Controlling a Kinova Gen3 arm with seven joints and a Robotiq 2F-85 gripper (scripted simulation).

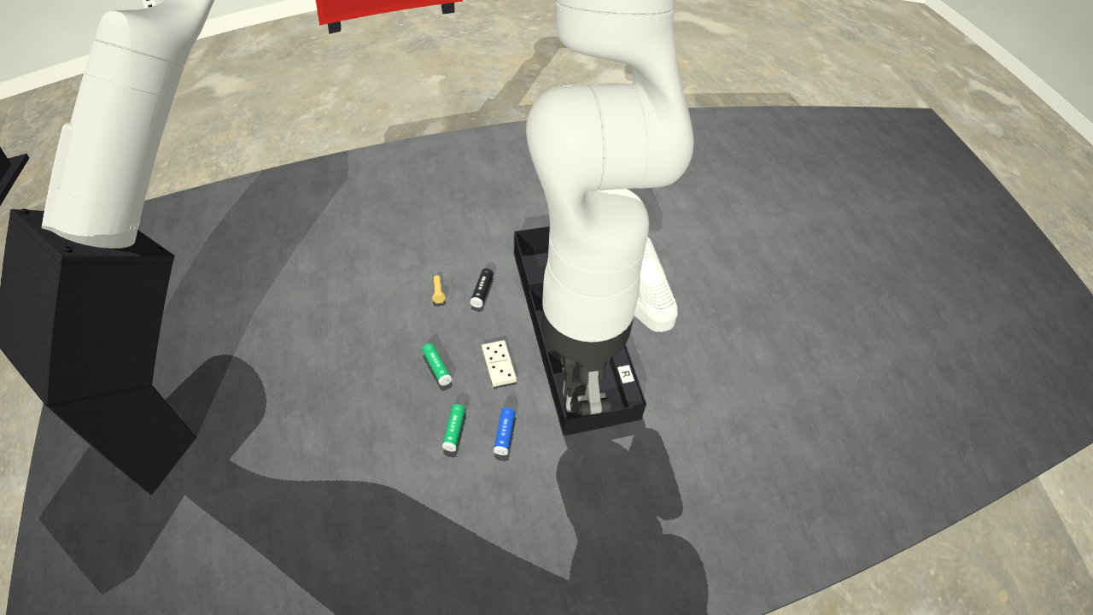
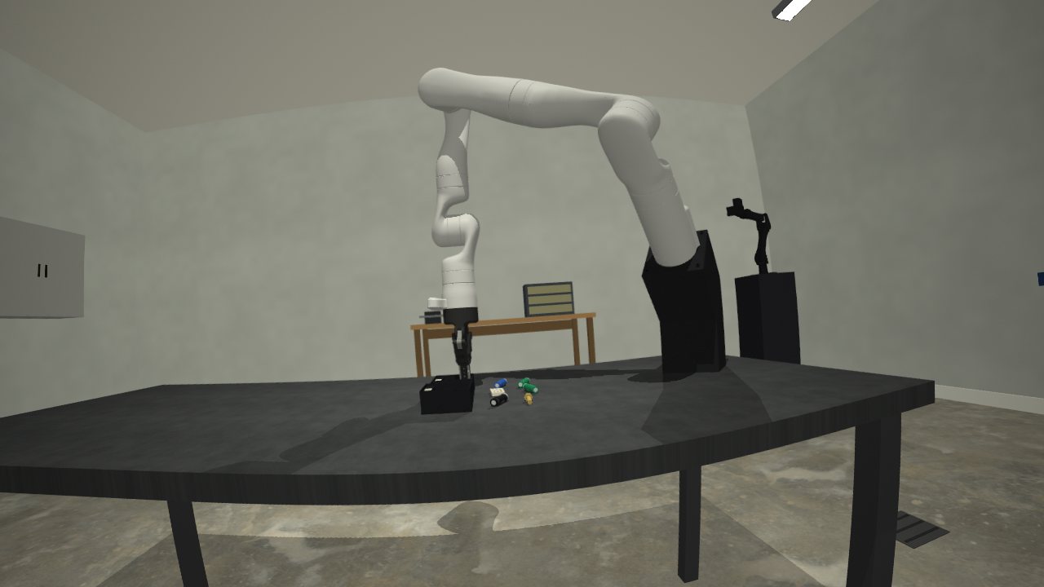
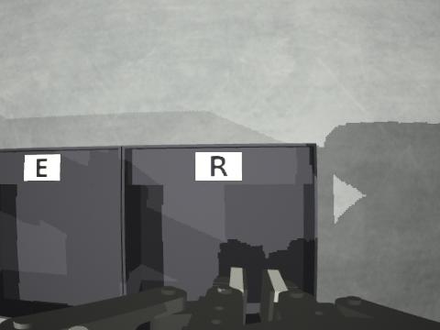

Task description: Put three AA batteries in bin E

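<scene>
The black bin marked E lies 100 mm to the left of my hand, 20 mm below it and 20 mm ahead of it. From my hand the other things lie so: white domino 70 mm to the left, 70 mm behind, 30 mm below; blue AA battery 70 mm behind, 30 mm below, 20 mm to the right; black AA battery 170 mm to the left, 70 mm behind, 30 mm below.
</scene>
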